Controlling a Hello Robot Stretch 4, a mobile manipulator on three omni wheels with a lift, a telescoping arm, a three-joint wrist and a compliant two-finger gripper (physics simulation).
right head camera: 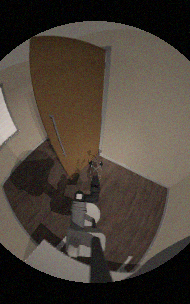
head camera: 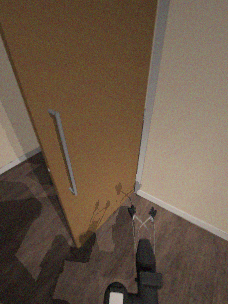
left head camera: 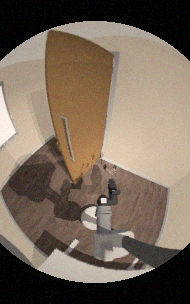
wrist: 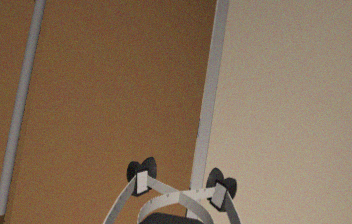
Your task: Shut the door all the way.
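Pixels of known places: gripper, fingertip midpoint: (right head camera: 95, 160) (head camera: 141, 206) (left head camera: 109, 164) (wrist: 181, 175); robot's base at its link origin: (right head camera: 87, 213) (left head camera: 93, 217).
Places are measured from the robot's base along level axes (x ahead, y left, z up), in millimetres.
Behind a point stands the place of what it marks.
The orange-brown door (head camera: 100, 90) @(x 930, y 146, z 1293 mm) (left head camera: 82, 90) @(x 890, y 175, z 1454 mm) (right head camera: 70, 90) @(x 890, y 175, z 1432 mm) (wrist: 110, 90) @(x 885, y 179, z 1079 mm) stands open at an angle to the wall, its free edge toward the left and its hinge side at the grey frame. A long grey bar handle (head camera: 66, 155) @(x 642, y 275, z 1070 mm) (left head camera: 67, 139) @(x 701, y 309, z 1020 mm) (right head camera: 58, 136) @(x 644, y 271, z 1063 mm) (wrist: 22, 105) @(x 647, y 267, z 993 mm) is fixed upright on the near face, close to the free edge. My gripper (head camera: 142, 212) @(x 482, y -87, z 946 mm) (left head camera: 110, 167) @(x 482, y -87, z 946 mm) (right head camera: 95, 164) (wrist: 181, 175) @(x 482, y -87, z 946 mm) is open with nothing between its fingers. It is in front of the door's hinge side, right of the handle and apart from it.
A grey door frame (head camera: 148, 107) @(x 1298, y -170, z 1070 mm) (wrist: 210, 90) @(x 1296, y -174, z 1200 mm) borders the hinge side, with a beige wall (head camera: 200, 110) @(x 1133, y -496, z 1125 mm) (wrist: 285, 100) @(x 1139, y -485, z 1175 mm) to its right. A white baseboard (head camera: 185, 216) @(x 1017, y -678, z 16 mm) runs along the wall's foot. A bright window (left head camera: 6, 116) @(x 1205, y 1872, z 1276 mm) (right head camera: 6, 117) @(x 1170, y 1892, z 1248 mm) shows at the far left.
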